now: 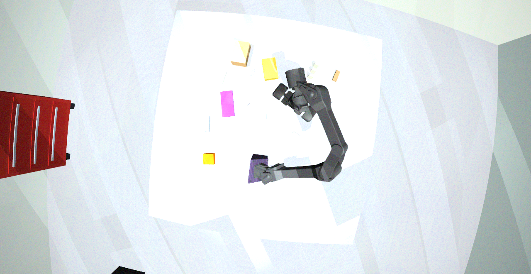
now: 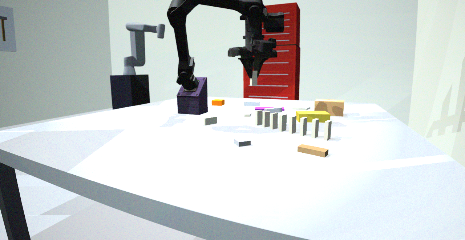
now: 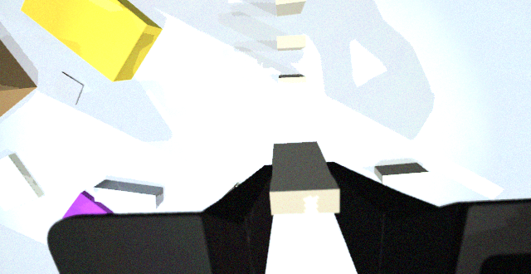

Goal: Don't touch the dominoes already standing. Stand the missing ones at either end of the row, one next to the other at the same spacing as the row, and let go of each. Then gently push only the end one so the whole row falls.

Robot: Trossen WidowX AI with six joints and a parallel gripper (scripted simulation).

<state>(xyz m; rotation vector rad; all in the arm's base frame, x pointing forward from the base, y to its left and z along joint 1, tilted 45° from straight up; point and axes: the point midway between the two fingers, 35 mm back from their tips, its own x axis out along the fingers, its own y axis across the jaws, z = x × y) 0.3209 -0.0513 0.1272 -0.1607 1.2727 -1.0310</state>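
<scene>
The magenta slab is 33 cm to the left of my gripper tip and 16 cm below it. Round my gripper tip: yellow block (20 cm ahead, 15 cm below, 11 cm to the left); grey block (25 cm to the right, 16 cm below, 3 cm ahead); brown block (27 cm to the right, 21 cm ahead, 16 cm below).
</scene>
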